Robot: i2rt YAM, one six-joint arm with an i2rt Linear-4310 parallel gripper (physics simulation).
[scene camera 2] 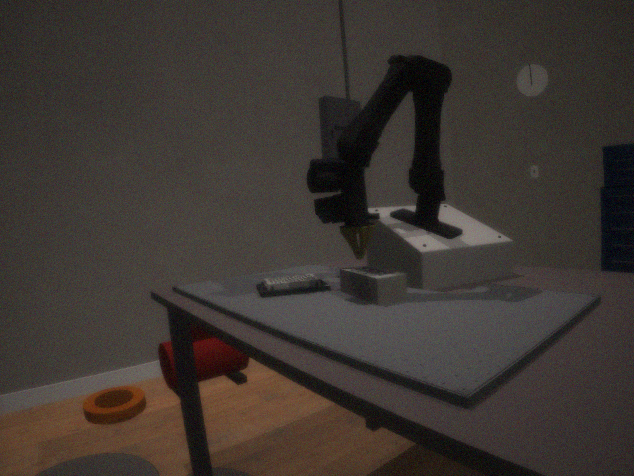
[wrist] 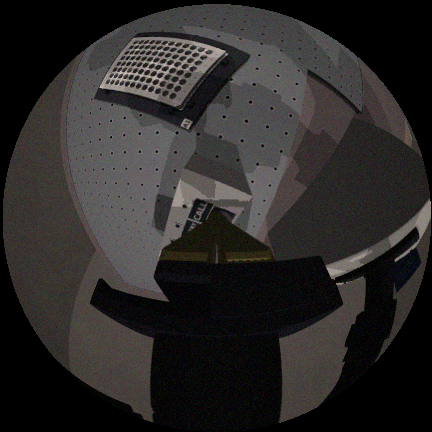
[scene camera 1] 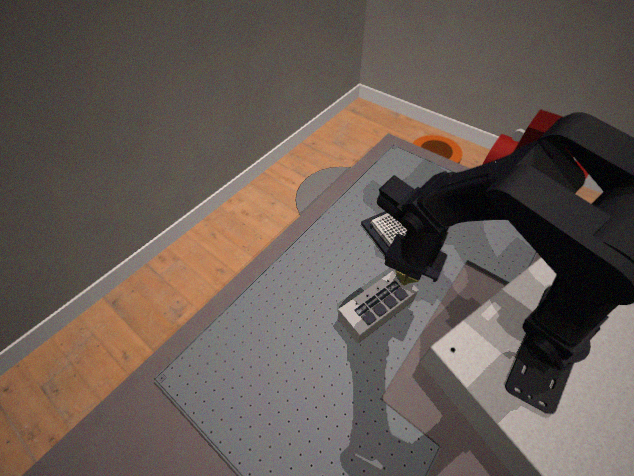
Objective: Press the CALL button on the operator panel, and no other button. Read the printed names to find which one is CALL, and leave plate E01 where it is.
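The operator panel (scene camera 1: 352,309) (scene camera 2: 358,284) (wrist: 190,188) is a pale box with a row of dark buttons and printed labels. The CALL label (wrist: 200,211) is readable at the end nearest the plate; its dark button (scene camera 1: 401,293) (wrist: 226,214) is partly covered by the fingertips in the wrist view. The neighbouring label is mostly hidden. My gripper (scene camera 1: 408,282) (scene camera 2: 360,256) (wrist: 216,217) is shut and empty, its yellow tips pointing down a little above the panel's CALL end, with a small gap in scene camera 2. The white plate (scene camera 1: 387,225) (scene camera 2: 290,280) (wrist: 157,70) rests on its dark holder; E01 is not readable.
The perforated board (scene camera 1: 286,327) (scene camera 2: 389,348) (wrist: 135,175) lies under the panel and the plate holder. The white robot base block (scene camera 1: 455,368) (scene camera 2: 463,266) stands close beside it. An orange ring (scene camera 2: 93,409) and a red cylinder (scene camera 2: 215,357) are below the table.
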